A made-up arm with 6 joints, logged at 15 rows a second.
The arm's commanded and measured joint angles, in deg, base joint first. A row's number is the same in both.
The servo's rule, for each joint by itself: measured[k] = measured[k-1] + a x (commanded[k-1-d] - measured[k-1]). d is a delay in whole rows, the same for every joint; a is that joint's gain. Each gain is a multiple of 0.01, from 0.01 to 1. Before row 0 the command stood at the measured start. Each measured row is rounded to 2 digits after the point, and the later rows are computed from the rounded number. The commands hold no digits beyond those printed.
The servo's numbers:
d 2
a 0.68 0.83 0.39 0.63 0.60 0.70
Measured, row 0:
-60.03 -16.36 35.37 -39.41 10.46 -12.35
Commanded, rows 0 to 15:
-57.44 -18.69 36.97 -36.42 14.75 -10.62
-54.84 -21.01 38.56 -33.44 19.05 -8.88
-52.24 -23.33 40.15 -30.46 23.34 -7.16
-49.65 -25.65 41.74 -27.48 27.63 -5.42
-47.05 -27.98 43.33 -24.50 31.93 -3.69
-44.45 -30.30 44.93 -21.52 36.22 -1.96
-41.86 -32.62 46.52 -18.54 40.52 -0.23
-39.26 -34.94 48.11 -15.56 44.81 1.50
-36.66 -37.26 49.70 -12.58 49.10 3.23
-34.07 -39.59 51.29 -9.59 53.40 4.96
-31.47 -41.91 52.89 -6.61 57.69 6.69
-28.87 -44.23 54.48 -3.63 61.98 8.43
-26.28 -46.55 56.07 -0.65 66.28 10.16
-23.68 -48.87 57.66 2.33 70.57 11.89
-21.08 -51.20 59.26 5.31 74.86 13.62
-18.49 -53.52 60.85 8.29 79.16 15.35
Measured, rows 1 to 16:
-60.03 -16.36 35.37 -39.41 10.46 -12.35
-60.03 -16.36 35.37 -39.41 10.46 -12.35
-58.27 -18.29 35.99 -37.53 13.03 -11.14
-55.94 -20.55 36.99 -34.95 16.64 -9.56
-53.42 -22.86 38.22 -32.12 20.66 -7.88
-50.86 -25.18 39.59 -29.20 24.84 -6.16
-48.27 -27.50 41.05 -26.24 29.09 -4.43
-45.67 -29.82 42.56 -23.27 33.37 -2.70
-43.08 -32.14 44.10 -20.29 37.66 -0.97
-40.48 -34.46 45.66 -17.31 41.95 0.76
-37.88 -36.78 47.24 -14.33 46.24 2.49
-35.29 -39.11 48.82 -11.34 50.54 4.22
-32.69 -41.43 50.41 -8.36 54.83 5.95
-30.09 -43.75 52.00 -5.38 59.12 7.69
-27.50 -46.07 53.59 -2.40 63.42 9.42
-24.90 -48.39 55.18 0.58 67.71 11.15

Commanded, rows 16 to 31:
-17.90 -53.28 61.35 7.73 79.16 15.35
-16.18 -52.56 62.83 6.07 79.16 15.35
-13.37 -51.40 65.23 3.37 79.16 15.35
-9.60 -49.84 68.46 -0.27 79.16 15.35
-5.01 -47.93 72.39 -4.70 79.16 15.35
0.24 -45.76 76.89 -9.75 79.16 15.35
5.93 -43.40 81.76 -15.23 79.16 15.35
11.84 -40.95 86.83 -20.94 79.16 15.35
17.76 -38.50 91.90 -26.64 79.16 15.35
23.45 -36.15 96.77 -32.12 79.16 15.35
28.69 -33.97 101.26 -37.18 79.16 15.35
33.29 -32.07 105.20 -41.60 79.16 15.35
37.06 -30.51 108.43 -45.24 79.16 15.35
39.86 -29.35 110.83 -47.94 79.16 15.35
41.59 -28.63 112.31 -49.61 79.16 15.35
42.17 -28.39 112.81 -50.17 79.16 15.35
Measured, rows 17 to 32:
-22.30 -50.72 56.77 3.56 72.00 12.88
-19.71 -53.04 58.36 6.54 76.30 14.61
-18.48 -53.24 59.53 7.29 78.02 15.13
-16.92 -52.68 60.82 6.52 78.70 15.28
-14.51 -51.62 62.54 4.54 78.98 15.33
-11.17 -50.14 64.85 1.51 79.09 15.34
-6.98 -48.31 67.79 -2.40 79.13 15.35
-2.07 -46.19 71.34 -7.03 79.15 15.35
3.37 -43.87 75.40 -12.20 79.16 15.35
9.13 -41.45 79.86 -17.71 79.16 15.35
15.00 -39.00 84.56 -23.34 79.16 15.35
20.75 -36.63 89.32 -28.87 79.16 15.35
26.15 -34.42 93.98 -34.11 79.16 15.35
31.01 -32.47 98.36 -38.83 79.16 15.35
35.12 -30.84 102.29 -42.87 79.16 15.35
38.34 -29.60 105.62 -46.06 79.16 15.35

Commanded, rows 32 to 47:
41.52 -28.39 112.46 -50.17 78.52 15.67
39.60 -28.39 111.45 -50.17 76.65 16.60
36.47 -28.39 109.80 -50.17 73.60 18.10
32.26 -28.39 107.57 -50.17 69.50 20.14
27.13 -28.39 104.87 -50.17 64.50 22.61
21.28 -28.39 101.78 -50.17 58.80 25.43
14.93 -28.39 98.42 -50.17 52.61 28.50
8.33 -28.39 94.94 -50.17 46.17 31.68
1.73 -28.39 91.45 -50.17 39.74 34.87
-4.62 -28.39 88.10 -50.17 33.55 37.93
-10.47 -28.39 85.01 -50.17 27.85 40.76
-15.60 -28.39 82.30 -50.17 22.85 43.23
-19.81 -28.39 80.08 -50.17 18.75 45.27
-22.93 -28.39 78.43 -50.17 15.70 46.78
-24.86 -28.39 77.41 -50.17 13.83 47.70
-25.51 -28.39 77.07 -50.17 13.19 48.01
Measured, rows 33 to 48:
40.55 -28.79 108.23 -48.30 79.16 15.35
41.65 -28.46 110.02 -49.48 79.16 15.35
41.56 -28.40 110.97 -49.91 78.78 15.57
40.23 -28.39 111.16 -50.07 77.50 16.29
37.67 -28.39 110.63 -50.13 75.16 17.56
33.99 -28.39 109.44 -50.16 71.76 19.37
29.33 -28.39 107.66 -50.17 67.40 21.64
23.86 -28.39 105.37 -50.17 62.24 24.29
17.79 -28.39 102.66 -50.17 56.46 27.24
11.36 -28.39 99.65 -50.17 50.29 30.35
4.81 -28.39 96.45 -50.17 43.96 33.51
-1.60 -28.39 93.19 -50.17 37.71 36.60
-7.63 -28.39 90.00 -50.17 31.79 39.51
-13.05 -28.39 87.00 -50.17 26.43 42.11
-17.65 -28.39 84.30 -50.17 21.82 44.32
-21.24 -28.39 82.01 -50.17 18.15 46.04

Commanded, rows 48 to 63:
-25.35 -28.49 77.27 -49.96 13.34 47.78
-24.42 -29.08 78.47 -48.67 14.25 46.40
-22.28 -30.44 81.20 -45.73 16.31 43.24
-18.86 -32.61 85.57 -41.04 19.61 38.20
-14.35 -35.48 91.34 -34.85 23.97 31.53
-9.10 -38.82 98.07 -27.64 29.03 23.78
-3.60 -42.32 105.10 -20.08 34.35 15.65
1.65 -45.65 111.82 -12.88 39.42 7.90
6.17 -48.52 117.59 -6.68 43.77 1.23
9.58 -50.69 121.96 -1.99 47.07 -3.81
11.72 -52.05 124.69 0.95 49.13 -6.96
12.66 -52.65 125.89 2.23 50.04 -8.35
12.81 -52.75 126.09 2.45 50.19 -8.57
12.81 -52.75 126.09 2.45 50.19 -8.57
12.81 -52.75 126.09 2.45 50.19 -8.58
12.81 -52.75 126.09 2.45 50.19 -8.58
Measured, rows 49 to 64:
-23.70 -28.39 80.22 -50.17 15.56 47.20
-24.93 -28.39 78.99 -50.17 14.14 47.77
-25.22 -28.47 78.32 -50.04 13.66 47.78
-24.68 -28.98 78.38 -49.18 14.01 46.81
-23.05 -30.19 79.48 -47.01 15.39 44.31
-20.20 -32.20 81.86 -43.25 17.92 40.03
-16.22 -34.92 85.56 -37.96 21.55 34.08
-11.38 -38.16 90.44 -31.46 26.04 26.87
-6.09 -41.61 96.16 -24.29 31.03 19.02
-0.83 -44.96 102.27 -17.10 36.06 11.24
3.93 -47.91 108.24 -10.54 40.69 4.23
7.77 -50.22 113.59 -5.15 44.52 -1.40
10.46 -51.74 117.92 -1.31 47.29 -5.29
11.96 -52.50 121.03 0.92 48.94 -7.43
12.54 -52.71 123.00 1.88 49.69 -8.23
12.72 -52.74 124.21 2.24 49.99 -8.47

